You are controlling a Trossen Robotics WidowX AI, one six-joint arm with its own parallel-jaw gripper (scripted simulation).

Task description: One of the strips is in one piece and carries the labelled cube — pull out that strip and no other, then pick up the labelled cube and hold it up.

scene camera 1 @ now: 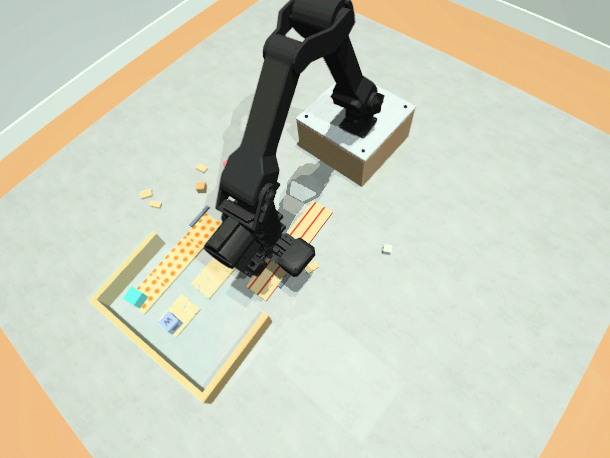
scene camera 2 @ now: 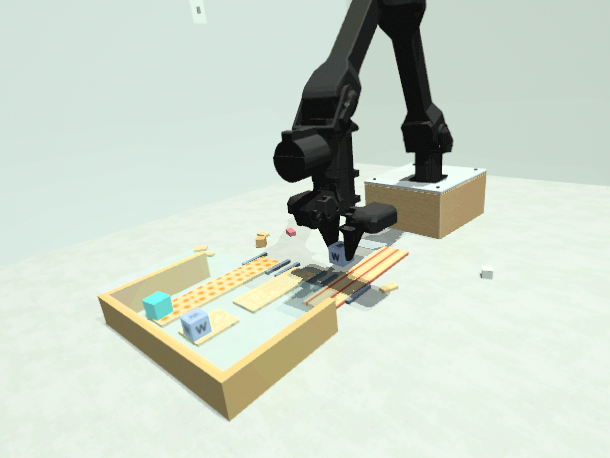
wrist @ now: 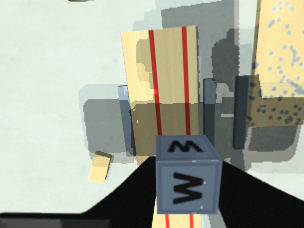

Labels:
The gripper shows in scene camera 1 (273, 252), in scene camera 2 and in the wrist view. The same spot on the gripper: (wrist: 240, 192) is (scene camera 2: 328, 237).

